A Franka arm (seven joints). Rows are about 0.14 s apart.
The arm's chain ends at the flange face. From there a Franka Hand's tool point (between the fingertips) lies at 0.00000 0.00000 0.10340 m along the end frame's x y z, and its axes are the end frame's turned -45 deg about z.
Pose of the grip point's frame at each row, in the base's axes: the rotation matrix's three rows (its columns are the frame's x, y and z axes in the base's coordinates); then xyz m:
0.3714 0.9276 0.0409; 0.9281 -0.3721 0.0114; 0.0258 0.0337 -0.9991; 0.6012 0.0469 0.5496
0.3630 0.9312 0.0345; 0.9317 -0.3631 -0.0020; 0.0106 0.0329 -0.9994; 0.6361 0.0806 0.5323
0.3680 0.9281 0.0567; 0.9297 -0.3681 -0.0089; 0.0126 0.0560 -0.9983; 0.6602 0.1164 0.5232
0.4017 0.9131 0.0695; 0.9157 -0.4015 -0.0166; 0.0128 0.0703 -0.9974; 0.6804 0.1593 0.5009
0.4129 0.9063 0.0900; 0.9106 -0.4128 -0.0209; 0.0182 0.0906 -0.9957; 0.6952 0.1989 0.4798
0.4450 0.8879 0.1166; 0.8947 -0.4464 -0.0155; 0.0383 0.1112 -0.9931; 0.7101 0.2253 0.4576
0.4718 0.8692 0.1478; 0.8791 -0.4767 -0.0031; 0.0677 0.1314 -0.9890; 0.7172 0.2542 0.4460
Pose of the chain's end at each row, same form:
0.9185 0.3933 0.0409; 0.3932 -0.9194 0.0114; 0.0421 0.0056 -0.9991; 0.5970 0.0457 0.6529
0.9151 0.4018 0.0345; 0.4021 -0.9156 -0.0020; 0.0308 0.0158 -0.9994; 0.6325 0.0808 0.6356
0.9165 0.3961 0.0567; 0.3971 -0.9177 -0.0089; 0.0485 0.0307 -0.9983; 0.6543 0.1173 0.6264
0.9297 0.3616 0.0695; 0.3636 -0.9314 -0.0166; 0.0588 0.0407 -0.9974; 0.6732 0.1610 0.6040
0.9328 0.3489 0.0900; 0.3520 -0.9358 -0.0209; 0.0769 0.0512 -0.9957; 0.6859 0.2011 0.5828
0.9425 0.3132 0.1166; 0.3170 -0.9483 -0.0155; 0.1057 0.0515 -0.9931; 0.6980 0.2269 0.5603
0.9482 0.2810 0.1478; 0.2845 -0.9587 -0.0031; 0.1408 0.0450 -0.9890; 0.7019 0.2545 0.5483

